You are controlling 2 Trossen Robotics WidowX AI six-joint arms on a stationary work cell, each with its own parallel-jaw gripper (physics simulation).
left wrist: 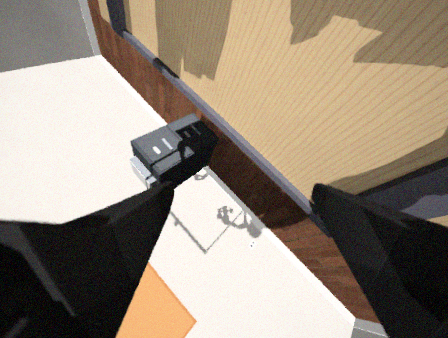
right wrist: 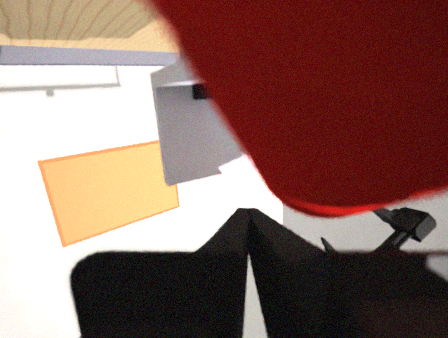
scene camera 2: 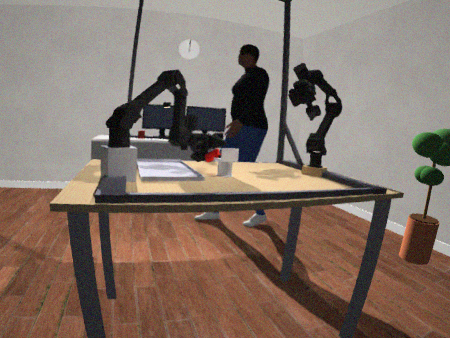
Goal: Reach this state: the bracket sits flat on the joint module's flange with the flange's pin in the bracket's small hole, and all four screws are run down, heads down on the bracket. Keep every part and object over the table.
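Places are measured from the left arm's base along level axes (x left, y up, z ahead), in centimetres.
Pixels of known places: left gripper, fingertip midpoint: (left wrist: 243, 189) (right wrist: 342, 218) (scene camera 2: 307, 112); right gripper, fingertip midpoint: (right wrist: 246, 217) (scene camera 2: 226, 143); left arm's base at its link origin: (scene camera 2: 314, 166); right arm's base at its link origin: (scene camera 2: 118, 146).
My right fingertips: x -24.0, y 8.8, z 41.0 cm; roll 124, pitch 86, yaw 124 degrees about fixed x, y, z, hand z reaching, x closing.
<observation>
For each thing: its middle in the pictures, then the offset to it from my right fingertips. "spot": a spot on its surface instead.
- white joint module at the middle of its body: (scene camera 2: 225, 167) dz -0.9, dx -0.4, dy -9.4 cm
- bracket's pale upright plate at the middle of its body: (right wrist: 266, 121) (scene camera 2: 225, 154) dz -0.9, dx -0.4, dy -4.3 cm
- black screw head at a spot on its surface: (right wrist: 200, 91) spot: dz +1.6, dx -0.1, dy -5.7 cm
- red screwdriver handle at a spot on its surface: (scene camera 2: 212, 155) spot: dz +0.6, dx -5.6, dy -5.3 cm
- white tray at a spot on its surface: (scene camera 2: 200, 177) spot: dz +15.2, dx +1.0, dy -11.3 cm
- white block at the middle of its body: (scene camera 2: 118, 163) dz +37.2, dx -17.0, dy -7.1 cm
The white joint module (scene camera 2: 225, 169) stands on the table. The bracket's pale upright plate (scene camera 2: 229, 154) (right wrist: 192, 135) rises above it. One black screw head (right wrist: 200, 91) shows in the right wrist view; other screws and the pin are hidden or too small to tell. A red screwdriver handle (scene camera 2: 212, 155) (right wrist: 320, 105) is beside the bracket and very close to the right wrist camera, blocking much of its view. My right gripper (right wrist: 246, 217) is shut and empty, beside the handle. My left gripper (scene camera 2: 313, 112) (left wrist: 243, 189) is open and empty, raised high above the table at the picture's right.
A white tray (scene camera 2: 200, 177) lies left of the module. A white block (scene camera 2: 119, 162) stands by the right arm's base. A dark rail (scene camera 2: 240, 195) runs along the table's front edge. A person (scene camera 2: 251, 95) stands behind the table. A dark grey box (left wrist: 155, 150) shows beyond the table edge.
</observation>
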